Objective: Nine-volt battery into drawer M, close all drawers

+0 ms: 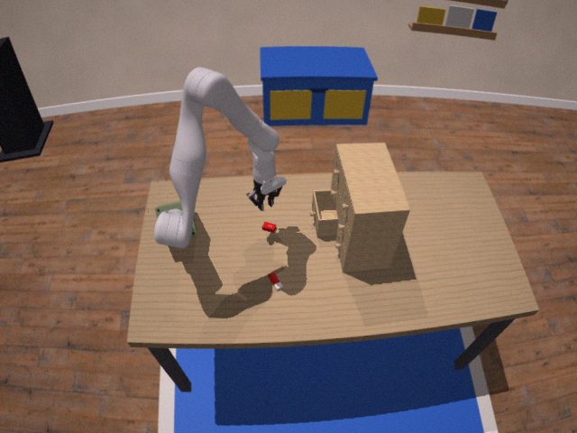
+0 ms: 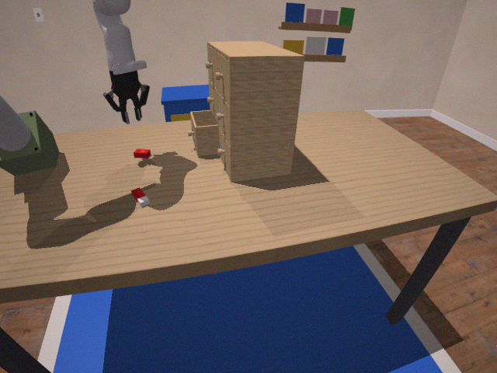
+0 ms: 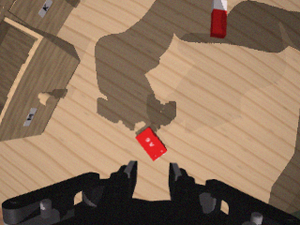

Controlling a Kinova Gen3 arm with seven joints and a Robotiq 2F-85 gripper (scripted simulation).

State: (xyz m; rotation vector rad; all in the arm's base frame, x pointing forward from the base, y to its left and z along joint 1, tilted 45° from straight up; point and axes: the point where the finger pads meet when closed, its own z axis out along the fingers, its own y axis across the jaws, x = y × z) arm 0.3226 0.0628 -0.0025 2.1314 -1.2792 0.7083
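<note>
The nine-volt battery is 13 cm below my hand. From my hand the other things lie so: red-and-white object: 25 cm to the right, 13 cm below, 1 cm ahead.
</note>
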